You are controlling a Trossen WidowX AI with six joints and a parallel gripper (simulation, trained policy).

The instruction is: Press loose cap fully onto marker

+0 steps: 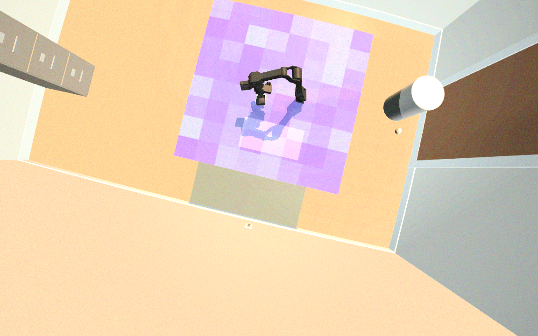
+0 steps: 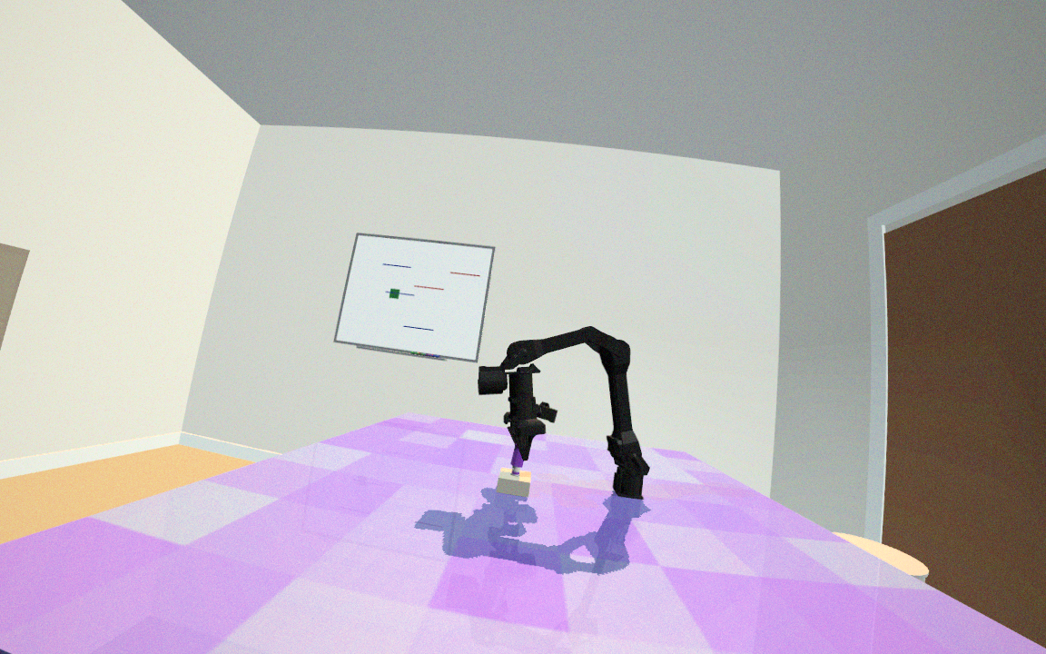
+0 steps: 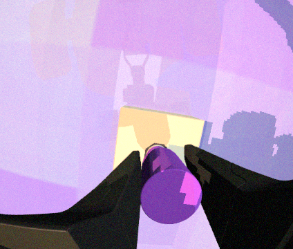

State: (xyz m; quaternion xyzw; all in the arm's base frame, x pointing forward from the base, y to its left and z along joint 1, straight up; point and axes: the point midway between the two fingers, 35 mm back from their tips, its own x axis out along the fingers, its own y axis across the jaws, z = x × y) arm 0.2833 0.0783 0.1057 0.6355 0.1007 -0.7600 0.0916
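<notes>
Right now the purple cap is 10 mm ahead of my gripper tip and 10 mm above it. The rest, counted from my gripper tip: holder block 20 mm ahead, 60 mm below.
</notes>
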